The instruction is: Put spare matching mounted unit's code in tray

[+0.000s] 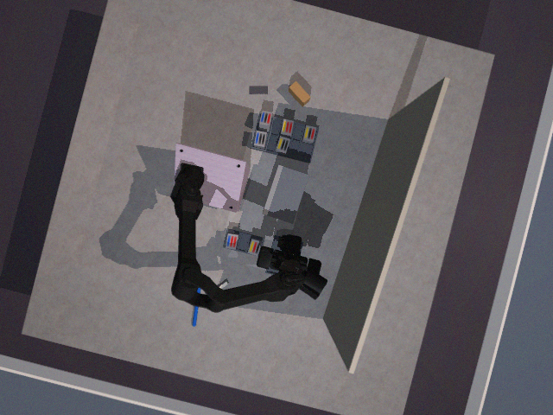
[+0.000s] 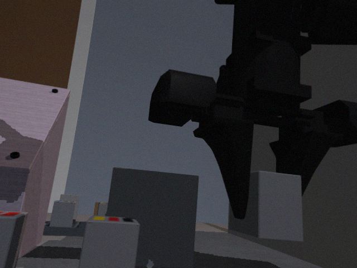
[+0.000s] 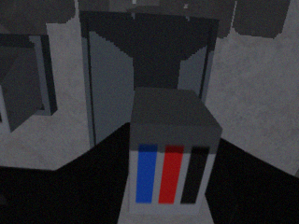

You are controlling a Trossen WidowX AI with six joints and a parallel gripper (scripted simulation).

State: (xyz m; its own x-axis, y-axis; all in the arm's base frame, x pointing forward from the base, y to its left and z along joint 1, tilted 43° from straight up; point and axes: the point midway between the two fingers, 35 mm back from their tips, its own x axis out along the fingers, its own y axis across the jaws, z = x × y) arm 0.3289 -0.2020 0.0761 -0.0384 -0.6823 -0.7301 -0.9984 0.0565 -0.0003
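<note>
My gripper tip is now 10 mm past the dark tray and 60 mm above it. Round my gripper tip: grey spare block: 20 mm above; tall dark wall panel: 200 mm ahead, 170 mm to the left, 160 mm above; tall grey block: 50 mm behind, 210 mm to the left, 10 mm below.
</note>
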